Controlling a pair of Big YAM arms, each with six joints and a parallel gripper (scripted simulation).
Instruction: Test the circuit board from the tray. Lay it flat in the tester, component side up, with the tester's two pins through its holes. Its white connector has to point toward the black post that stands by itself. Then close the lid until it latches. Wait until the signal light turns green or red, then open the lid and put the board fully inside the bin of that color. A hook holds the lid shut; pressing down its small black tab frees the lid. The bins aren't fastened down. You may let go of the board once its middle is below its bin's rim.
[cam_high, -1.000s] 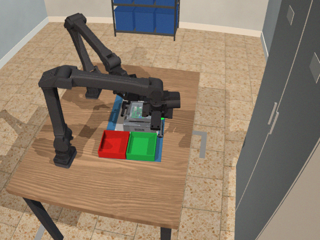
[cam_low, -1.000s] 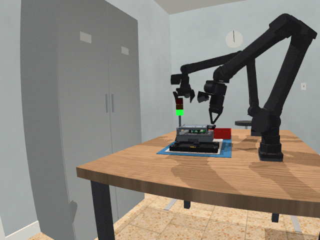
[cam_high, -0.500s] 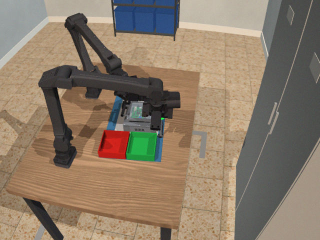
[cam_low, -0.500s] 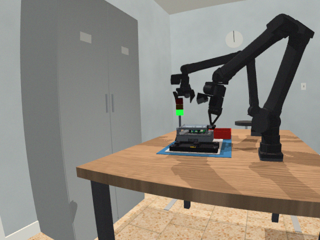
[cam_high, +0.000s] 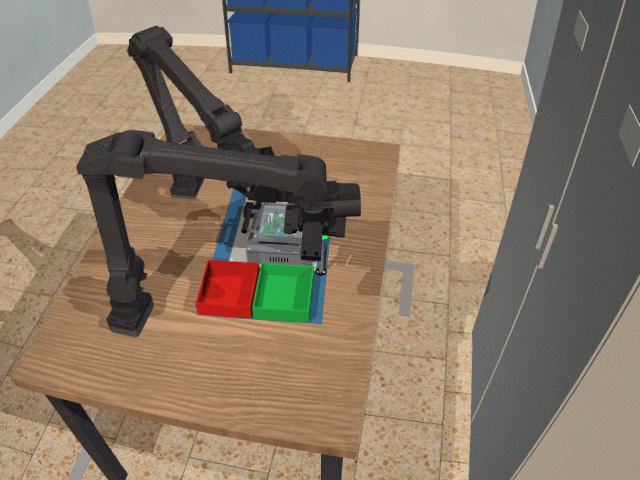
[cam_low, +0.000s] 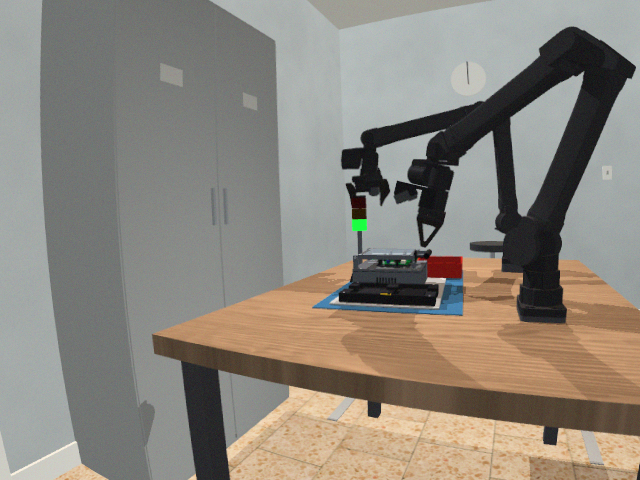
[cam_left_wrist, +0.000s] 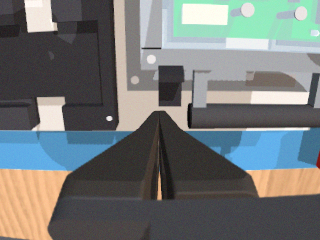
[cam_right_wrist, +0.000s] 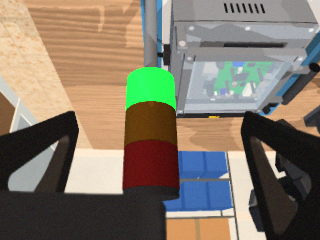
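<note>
Now: the black hook 2 cm ahead of my left hand, 1 cm to the right of it and 4 cm below it. From my left hand the other things lie so: green circuit board 8 cm ahead, 6 cm to the right, 5 cm below; then red bin 2 cm behind, 27 cm to the right, 11 cm below; then clear lid 8 cm ahead, 6 cm to the right, 4 cm below.
</note>
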